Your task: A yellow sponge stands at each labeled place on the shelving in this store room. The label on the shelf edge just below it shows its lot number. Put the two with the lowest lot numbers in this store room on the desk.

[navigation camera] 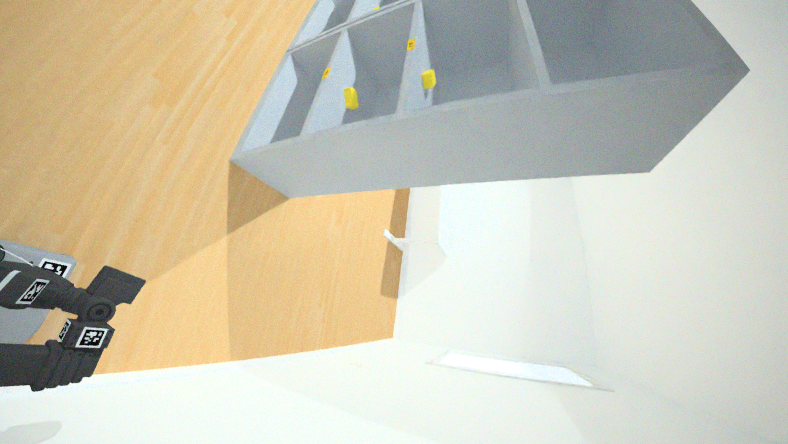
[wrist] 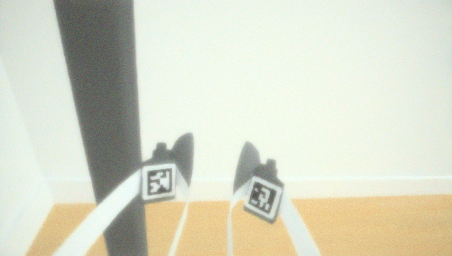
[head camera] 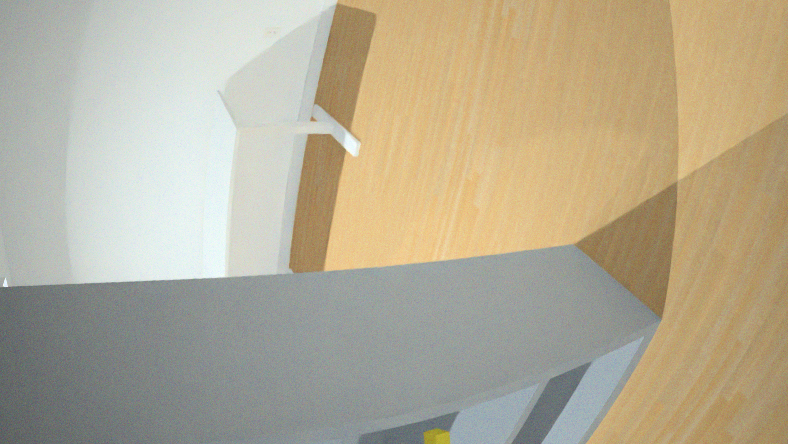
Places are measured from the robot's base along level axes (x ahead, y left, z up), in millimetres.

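Pixels of known places: gripper, fingertip midpoint: (wrist: 216, 155).
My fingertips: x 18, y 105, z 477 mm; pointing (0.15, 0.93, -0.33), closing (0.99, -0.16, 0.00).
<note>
Ahead of a thing's pixels: the offset from my fingertips to its top centre. "*": to the spot under its first point. Level surfaces: height alone.
A grey shelving unit (head camera: 330, 341) (navigation camera: 441, 143) shows tilted in the head and navigation views. In the navigation view one yellow sponge @[dx +1145, dy -762, dz +101 mm] (navigation camera: 351, 98) and another sponge @[dx +1121, dy -749, dz +558 mm] (navigation camera: 428, 78) stand in its compartments. Two yellow labels there, one label @[* dx +1131, dy -574, dz +42 mm] (navigation camera: 326, 72) and another label (navigation camera: 410, 44), are too small to read. Part of a yellow sponge (head camera: 436, 436) shows at the bottom edge of the head view. A white piece of furniture (head camera: 344, 135) (navigation camera: 394, 239) with a flat foot, seemingly the desk, stands beyond the shelving, partly hidden by it. My gripper (wrist: 216, 155) is open and empty, away from the sponges.
A white wall (wrist: 325, 90) and its skirting stand ahead of the gripper, above a wood floor @[dz -477 mm] (wrist: 380, 225). A dark upright bar (wrist: 107, 110) is at the left of the wrist view. My wrist joints (navigation camera: 99, 311) show at the lower left of the navigation view, close to a wall.
</note>
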